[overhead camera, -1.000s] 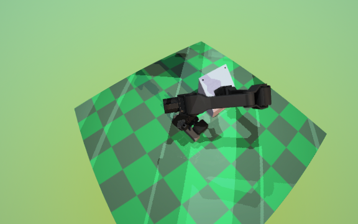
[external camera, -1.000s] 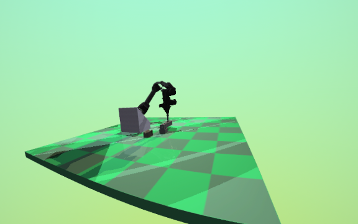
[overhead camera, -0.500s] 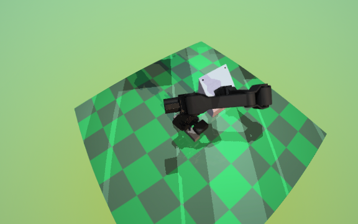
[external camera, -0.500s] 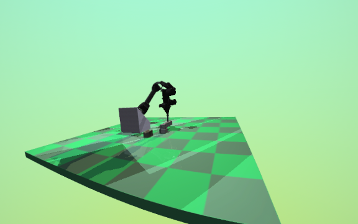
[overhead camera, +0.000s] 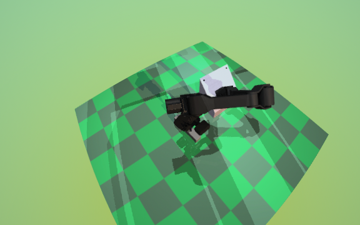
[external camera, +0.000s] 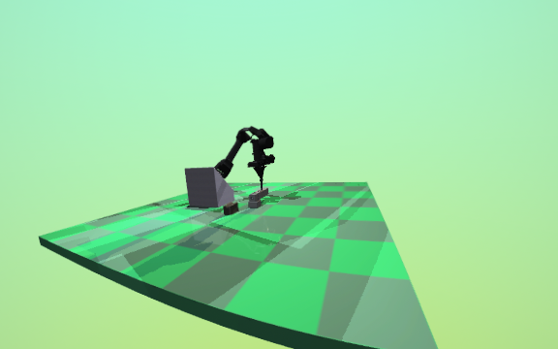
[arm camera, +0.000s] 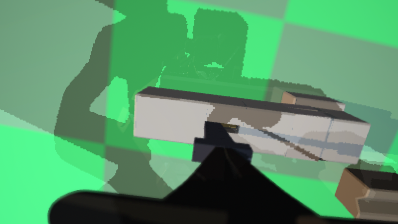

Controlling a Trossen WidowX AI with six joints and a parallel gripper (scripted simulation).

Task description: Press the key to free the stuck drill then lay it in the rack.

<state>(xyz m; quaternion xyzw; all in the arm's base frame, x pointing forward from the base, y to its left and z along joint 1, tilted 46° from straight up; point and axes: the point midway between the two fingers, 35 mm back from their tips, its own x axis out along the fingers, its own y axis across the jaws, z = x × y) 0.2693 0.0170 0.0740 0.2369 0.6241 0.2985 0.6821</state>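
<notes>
My gripper tip is 30 mm above the dark key. The rest, counted from my gripper tip: drill: 80 mm below, 60 mm to the right; rack: 210 mm to the right, 100 mm below, 60 mm behind; long grey block: 80 mm below, 40 mm to the right.
</notes>
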